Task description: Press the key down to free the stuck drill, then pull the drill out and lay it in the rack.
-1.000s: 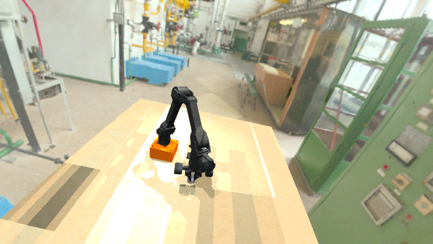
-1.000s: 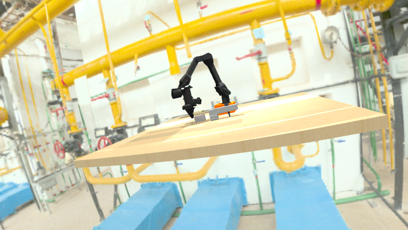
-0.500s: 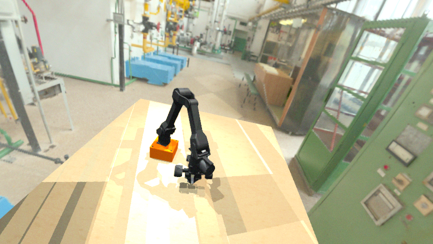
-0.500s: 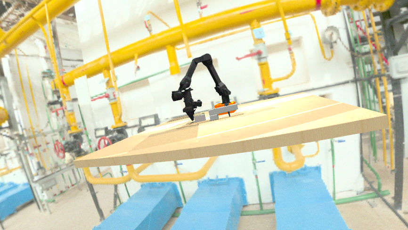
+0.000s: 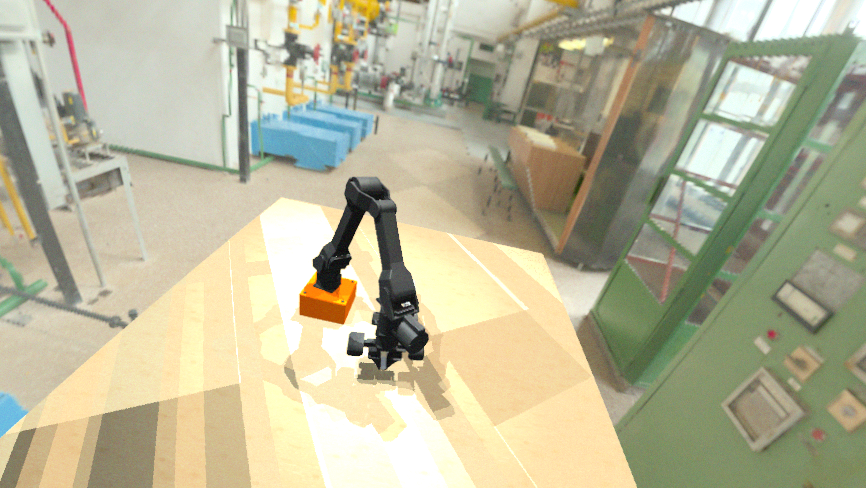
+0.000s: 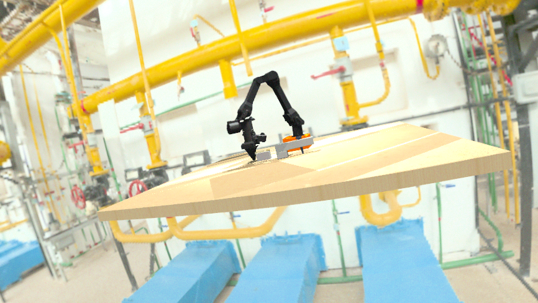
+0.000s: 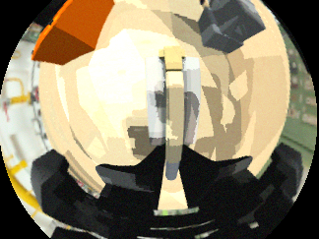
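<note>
Right now the pale drill is 1 cm behind my gripper tip, 4 cm to the left of it and 4 cm above it. Also, from my gripper tip: grey rack (2 cm behind, 5 cm to the left, 1 cm above).
</note>
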